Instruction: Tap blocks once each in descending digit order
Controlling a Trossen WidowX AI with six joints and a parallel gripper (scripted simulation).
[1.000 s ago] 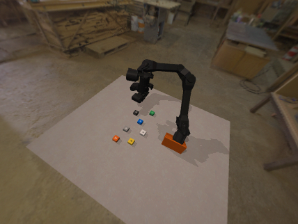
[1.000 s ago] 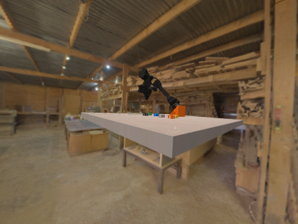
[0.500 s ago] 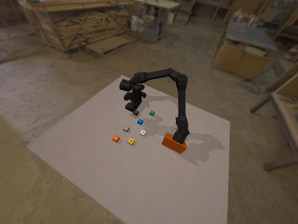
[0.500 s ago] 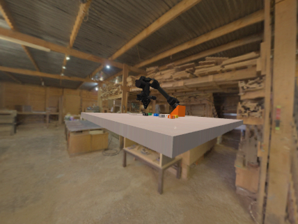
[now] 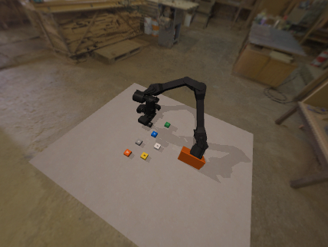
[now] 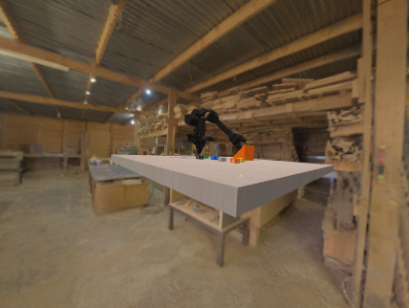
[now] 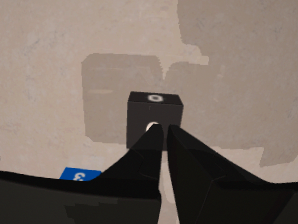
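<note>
My gripper tip is now 2 cm above the black block. From my gripper tip the other things lie so: green block: 10 cm behind, 8 cm to the right, 2 cm below; then grey block: 4 cm behind, 16 cm to the left, 2 cm below; then blue block: 8 cm behind, 5 cm to the left, 2 cm below.
</note>
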